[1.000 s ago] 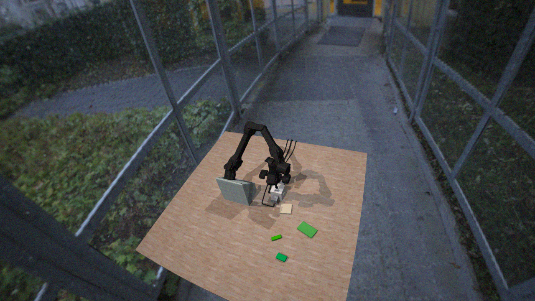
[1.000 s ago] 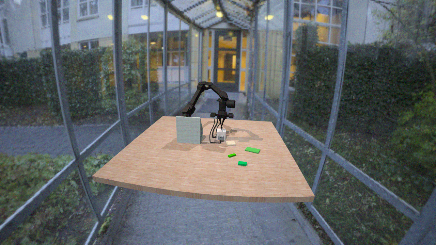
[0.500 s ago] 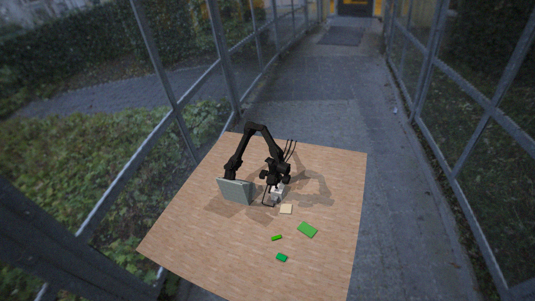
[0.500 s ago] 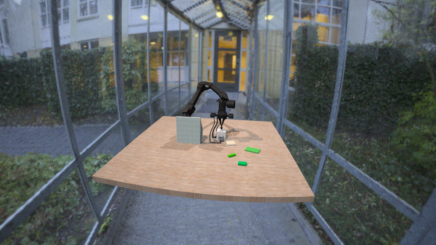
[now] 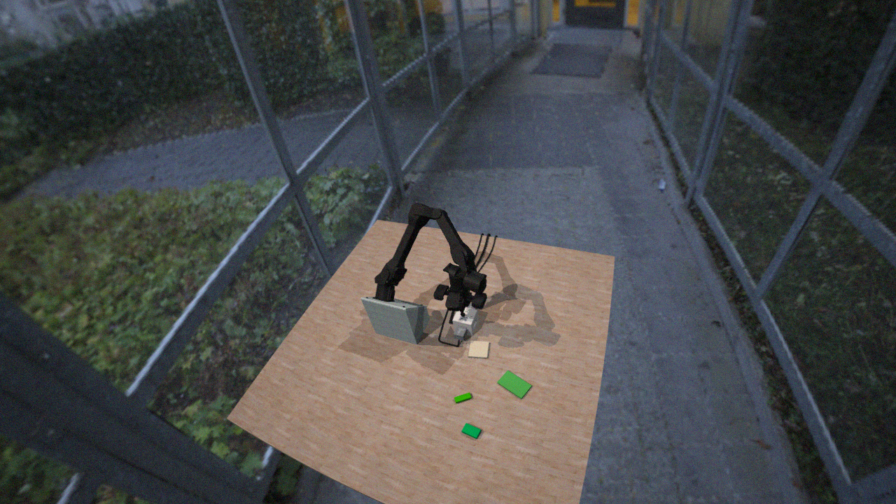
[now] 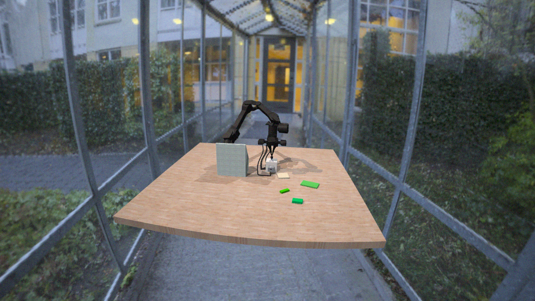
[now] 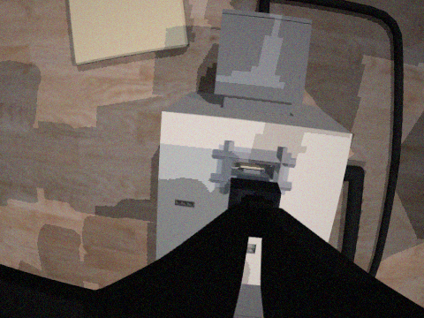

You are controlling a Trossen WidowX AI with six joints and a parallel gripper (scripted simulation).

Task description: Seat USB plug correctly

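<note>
The beige tile lies 12 cm below my gripper tip, 8 cm ahead of it and 7 cm to the right of it. From my gripper tip the other things lie so: black USB plug 2 cm below; green plate 26 cm ahead, 18 cm to the right, 12 cm below.
</note>
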